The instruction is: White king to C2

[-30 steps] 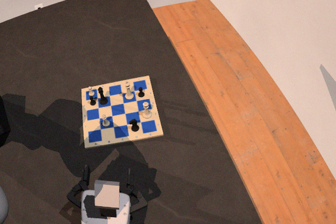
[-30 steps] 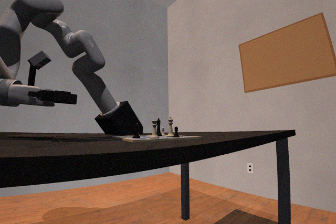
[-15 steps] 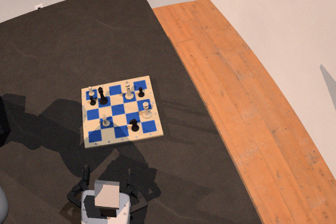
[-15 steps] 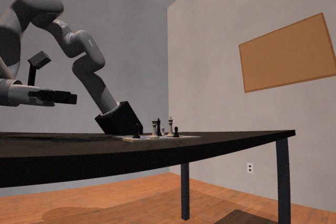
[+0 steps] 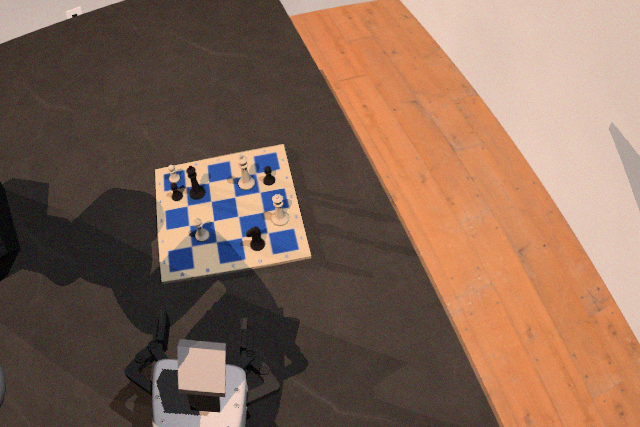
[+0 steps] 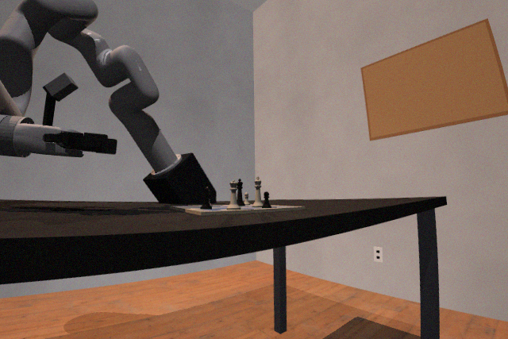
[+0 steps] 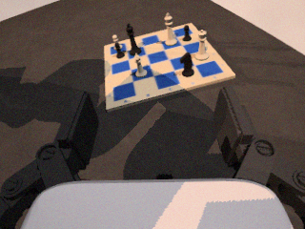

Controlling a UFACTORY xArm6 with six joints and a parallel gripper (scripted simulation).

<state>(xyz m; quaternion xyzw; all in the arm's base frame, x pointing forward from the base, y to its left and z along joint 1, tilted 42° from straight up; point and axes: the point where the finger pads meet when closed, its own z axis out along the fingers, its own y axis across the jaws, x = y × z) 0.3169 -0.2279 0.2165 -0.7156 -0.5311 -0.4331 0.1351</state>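
My hand is 160 mm short of the white king, 260 mm to the right of it and 90 mm above it. The rest, counted from my hand: white pawn 60 mm ahead, 330 mm to the left, 100 mm below; then chessboard 110 mm ahead, 230 mm to the left, 120 mm below; then white queen 180 mm ahead, 170 mm to the left, 90 mm below.
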